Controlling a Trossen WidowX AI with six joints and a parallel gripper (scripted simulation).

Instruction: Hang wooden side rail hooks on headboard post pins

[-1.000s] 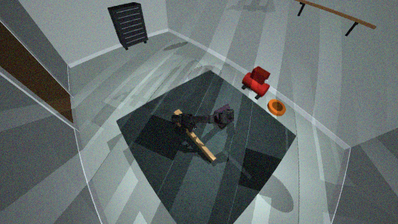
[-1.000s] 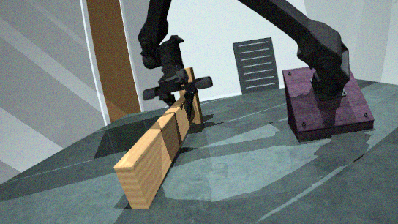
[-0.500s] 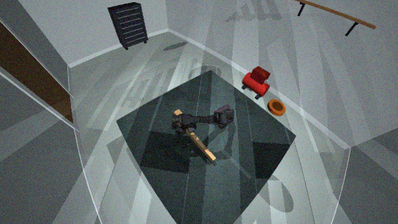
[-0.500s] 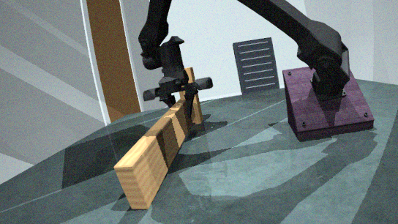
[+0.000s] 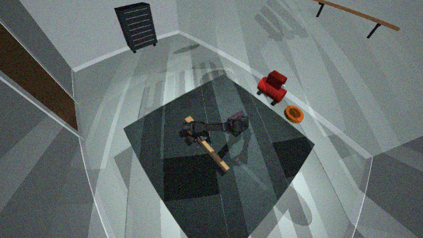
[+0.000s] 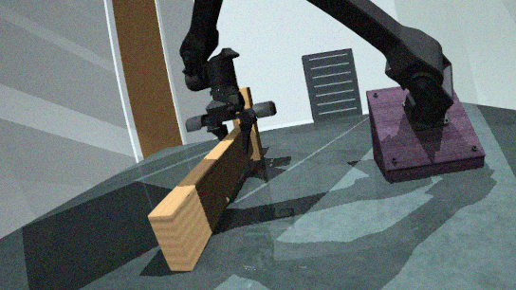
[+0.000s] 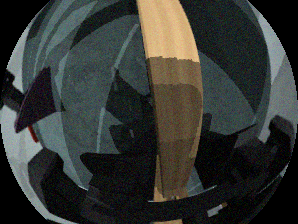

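My gripper tip is 110 mm to the left of the headboard post and 50 mm below it.
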